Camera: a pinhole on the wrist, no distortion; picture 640 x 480 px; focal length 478.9 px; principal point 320.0 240.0 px. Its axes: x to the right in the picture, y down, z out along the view. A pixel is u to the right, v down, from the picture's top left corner.
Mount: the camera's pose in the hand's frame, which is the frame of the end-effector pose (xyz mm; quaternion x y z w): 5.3 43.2 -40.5 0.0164 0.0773 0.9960 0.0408
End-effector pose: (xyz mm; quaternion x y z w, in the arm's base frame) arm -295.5 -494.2 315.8 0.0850 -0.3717 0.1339 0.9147
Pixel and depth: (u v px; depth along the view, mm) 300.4 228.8 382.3
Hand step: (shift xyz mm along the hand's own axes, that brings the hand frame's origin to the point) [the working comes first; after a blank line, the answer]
In the camera's frame: -15.6 -8.9 382.3

36.5 109.1 335.2
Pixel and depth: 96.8 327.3 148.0
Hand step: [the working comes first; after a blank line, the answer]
In the camera's frame: -69.0 27.0 148.0

77.7 33.4 108.0
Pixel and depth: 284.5 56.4 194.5
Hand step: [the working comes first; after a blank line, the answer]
In the camera's frame: -14.4 -74.6 194.5

33.1 145.1 139.6
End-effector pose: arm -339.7 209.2 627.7 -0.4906 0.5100 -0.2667 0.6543
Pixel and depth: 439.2 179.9 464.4
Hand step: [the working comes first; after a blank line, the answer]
In the camera's frame: 115.6 -58.3 464.4

-87.2 181.2 412.1
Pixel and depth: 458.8 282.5 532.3
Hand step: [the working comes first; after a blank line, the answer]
In the camera's frame: 154.3 47.2 532.3

-131.4 90.9 496.6
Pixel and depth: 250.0 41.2 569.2
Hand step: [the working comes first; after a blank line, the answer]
In the camera's frame: -83.2 -236.3 569.2

129.0 355.8 482.7
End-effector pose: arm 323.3 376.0 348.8 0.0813 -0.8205 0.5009 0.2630
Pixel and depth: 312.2 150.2 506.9
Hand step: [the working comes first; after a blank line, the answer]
In the camera's frame: -8.3 -95.1 506.9

40.8 213.5 445.1
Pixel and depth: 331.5 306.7 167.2
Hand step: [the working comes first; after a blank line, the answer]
In the camera's frame: 4.0 23.3 167.2

6.0 46.1 128.3
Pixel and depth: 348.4 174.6 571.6
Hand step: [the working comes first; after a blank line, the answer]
In the camera's frame: 33.9 -78.1 571.6

0.0 210.2 512.7
